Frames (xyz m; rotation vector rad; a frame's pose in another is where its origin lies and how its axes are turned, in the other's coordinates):
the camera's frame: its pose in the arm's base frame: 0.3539 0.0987 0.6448 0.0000 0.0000 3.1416
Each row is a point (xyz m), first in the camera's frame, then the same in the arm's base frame.
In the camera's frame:
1: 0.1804 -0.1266 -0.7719
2: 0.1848 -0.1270 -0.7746
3: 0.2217 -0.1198 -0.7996
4: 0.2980 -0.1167 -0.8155
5: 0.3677 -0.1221 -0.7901
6: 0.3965 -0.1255 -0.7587
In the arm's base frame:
1: 0.1735 0.2253 -0.1271
2: 0.1691 0.2257 -0.1298
3: 0.1322 0.2185 -0.1548
4: 0.0559 0.2154 -0.1707
5: -0.0138 0.2208 -0.1453
6: -0.0426 0.2242 -0.1139

